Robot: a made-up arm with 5 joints.
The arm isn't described. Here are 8 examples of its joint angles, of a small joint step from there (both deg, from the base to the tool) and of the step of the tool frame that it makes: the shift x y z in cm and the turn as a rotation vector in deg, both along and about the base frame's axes.
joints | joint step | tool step
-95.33 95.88 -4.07 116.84 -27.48 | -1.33 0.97 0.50 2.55 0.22 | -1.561 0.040 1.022 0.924 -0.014 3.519
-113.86 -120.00 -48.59 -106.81 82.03 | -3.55 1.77 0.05 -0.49 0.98 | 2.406 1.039 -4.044 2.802 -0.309 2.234
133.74 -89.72 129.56 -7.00 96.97 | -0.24 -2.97 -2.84 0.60 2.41 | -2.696 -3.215 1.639 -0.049 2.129 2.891
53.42 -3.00 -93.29 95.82 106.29 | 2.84 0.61 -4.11 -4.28 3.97 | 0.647 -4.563 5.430 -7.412 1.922 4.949
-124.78 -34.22 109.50 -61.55 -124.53 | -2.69 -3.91 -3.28 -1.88 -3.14 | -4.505 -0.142 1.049 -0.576 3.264 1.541
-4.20 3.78 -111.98 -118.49 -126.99 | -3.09 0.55 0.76 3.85 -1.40 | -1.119 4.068 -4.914 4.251 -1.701 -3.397
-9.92 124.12 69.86 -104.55 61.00 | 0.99 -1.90 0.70 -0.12 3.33 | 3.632 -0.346 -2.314 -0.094 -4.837 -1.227
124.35 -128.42 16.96 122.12 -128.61 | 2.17 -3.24 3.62 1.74 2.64 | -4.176 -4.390 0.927 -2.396 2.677 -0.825
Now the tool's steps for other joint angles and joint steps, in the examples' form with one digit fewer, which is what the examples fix.
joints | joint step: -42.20 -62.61 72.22 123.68 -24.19 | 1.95 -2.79 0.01 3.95 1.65
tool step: -2.26 0.86 1.68 -5.38 -0.63 0.26
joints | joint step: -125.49 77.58 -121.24 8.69 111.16 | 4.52 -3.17 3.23 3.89 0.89
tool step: -2.24 -5.33 -4.12 -6.72 6.87 -1.76
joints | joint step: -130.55 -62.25 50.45 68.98 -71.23 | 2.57 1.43 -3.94 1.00 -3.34
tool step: 1.03 -5.92 3.40 -7.49 2.60 1.80
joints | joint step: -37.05 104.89 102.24 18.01 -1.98 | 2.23 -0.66 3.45 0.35 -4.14
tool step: -0.26 -2.10 -1.84 -2.08 -1.89 -0.80
